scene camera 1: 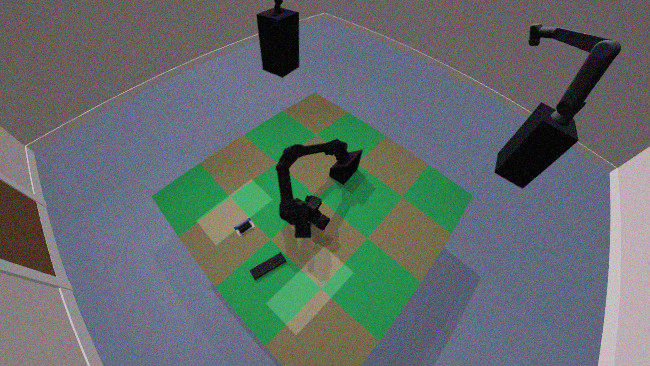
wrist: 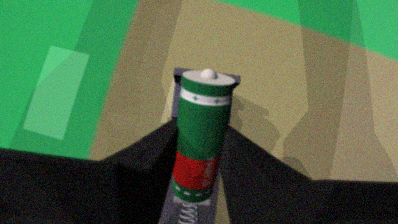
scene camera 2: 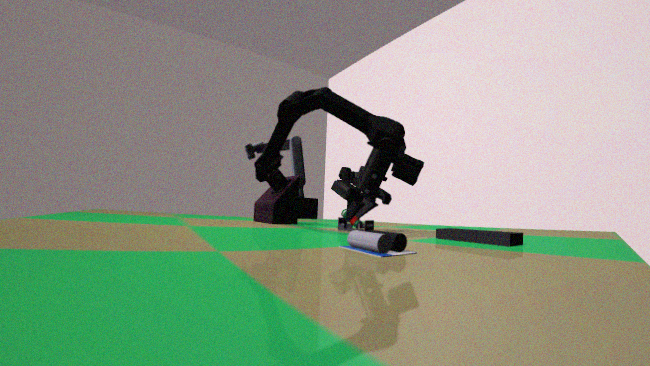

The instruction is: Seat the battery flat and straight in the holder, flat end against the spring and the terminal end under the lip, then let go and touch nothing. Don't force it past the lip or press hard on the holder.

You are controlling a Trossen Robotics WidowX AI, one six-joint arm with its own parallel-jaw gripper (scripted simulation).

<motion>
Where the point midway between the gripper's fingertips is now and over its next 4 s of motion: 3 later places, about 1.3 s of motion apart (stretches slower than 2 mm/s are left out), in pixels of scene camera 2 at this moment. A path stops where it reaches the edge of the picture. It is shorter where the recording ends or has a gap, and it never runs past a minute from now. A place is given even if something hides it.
My gripper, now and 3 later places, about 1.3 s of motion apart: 350, 221; 354, 222; 356, 223; 357, 226
</motion>
